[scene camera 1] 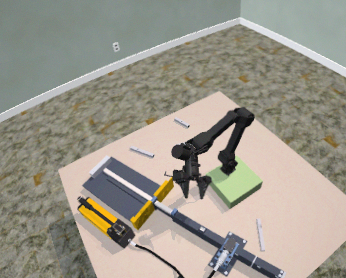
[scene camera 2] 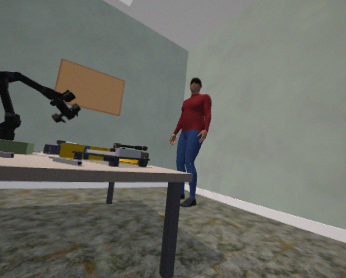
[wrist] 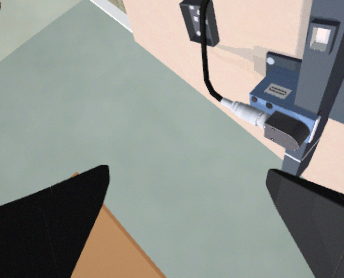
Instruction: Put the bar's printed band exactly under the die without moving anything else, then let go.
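A pale rod lies over a dark plate and passes through a yellow fence toward a long dark rail. A thin white line crosses the rail beyond a blue fixture. A dark round-ended block with a cable plug sits at the fixture. I cannot tell which part is the die or the printed band. My gripper is open and empty, raised above the table between the fence and the green block.
A green block stands by the arm's base. A yellow and black pump lies beside the plate. Loose silver bars lie around. A black cable runs nearby. A person stands beyond the table.
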